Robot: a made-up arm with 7 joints.
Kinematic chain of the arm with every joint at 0, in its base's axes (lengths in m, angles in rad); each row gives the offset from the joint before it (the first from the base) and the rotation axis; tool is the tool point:
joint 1: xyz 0 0 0 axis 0 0.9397 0.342
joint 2: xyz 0 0 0 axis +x
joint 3: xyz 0 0 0 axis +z
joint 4: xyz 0.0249 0 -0.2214 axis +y
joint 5: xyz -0.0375 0 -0.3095 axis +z
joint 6: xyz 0 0 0 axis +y
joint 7: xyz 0 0 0 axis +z
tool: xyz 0 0 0
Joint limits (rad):
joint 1: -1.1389..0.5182
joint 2: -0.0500..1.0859
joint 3: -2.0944..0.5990
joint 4: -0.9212..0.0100
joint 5: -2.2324..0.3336
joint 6: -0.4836..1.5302
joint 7: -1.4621..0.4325
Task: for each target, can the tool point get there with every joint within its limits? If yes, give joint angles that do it. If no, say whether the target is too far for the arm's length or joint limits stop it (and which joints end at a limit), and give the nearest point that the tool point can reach.
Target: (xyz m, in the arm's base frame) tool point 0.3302 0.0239 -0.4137
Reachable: yes | joints -0.4370 0.2162 -0.3765 -0.5023 -1.2974 0.4749 0.0204
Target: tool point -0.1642 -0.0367 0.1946
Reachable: no: joint limits stop it (at a limit: joint 1, joint 2, joint 3, joint 4) | nearest point -0.3405 0.2454 -0.2791 | short by 0.579 m
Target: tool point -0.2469 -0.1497 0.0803
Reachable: no: joint limits stop it (at a limit: joint 1, joint 2, joint 3, joint 4) | nearest point -0.2667 -0.2725 -0.3298 | short by 0.428 m
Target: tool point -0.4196 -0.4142 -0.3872
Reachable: no: too far | nearest point -0.2667 -0.2725 -0.3298 | short by 0.216 m
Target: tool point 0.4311 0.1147 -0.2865
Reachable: yes | joints -0.6889 0.3299 0.1422 -0.4924 -1.5456 0.9752 -1.3012
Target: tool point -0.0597 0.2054 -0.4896
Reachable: yes | joints 0.1512 0.4649 -1.0493 -0.1748 -0.3457 0.0681 -0.1722
